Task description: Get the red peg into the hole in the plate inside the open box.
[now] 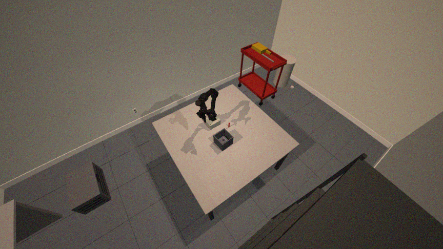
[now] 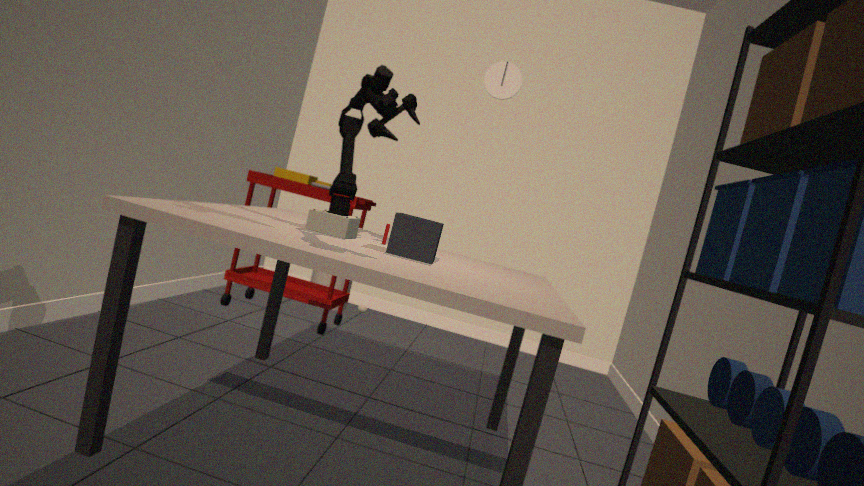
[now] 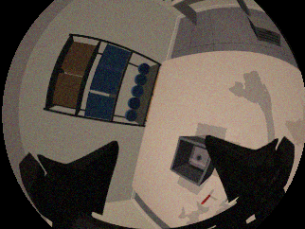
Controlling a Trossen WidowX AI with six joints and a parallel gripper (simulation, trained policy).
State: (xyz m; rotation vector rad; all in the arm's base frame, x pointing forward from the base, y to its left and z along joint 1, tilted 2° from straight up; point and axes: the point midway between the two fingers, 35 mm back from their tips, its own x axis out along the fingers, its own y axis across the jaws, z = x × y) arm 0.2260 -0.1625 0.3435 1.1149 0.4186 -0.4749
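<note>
The red peg is 9 cm behind my gripper tip, 31 cm to the left of it and 36 cm below it. Also, from my gripper tip: grey plate (8 cm ahead, 14 cm to the left, 36 cm below).
</note>
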